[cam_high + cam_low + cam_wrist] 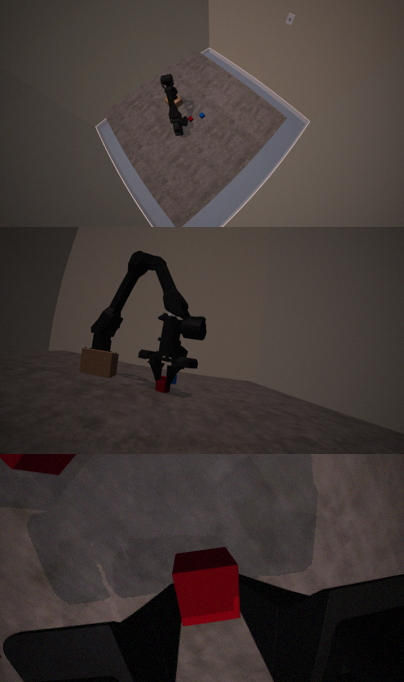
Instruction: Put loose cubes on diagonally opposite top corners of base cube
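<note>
My gripper tip is 22 cm to the right of the blue cube.
</note>
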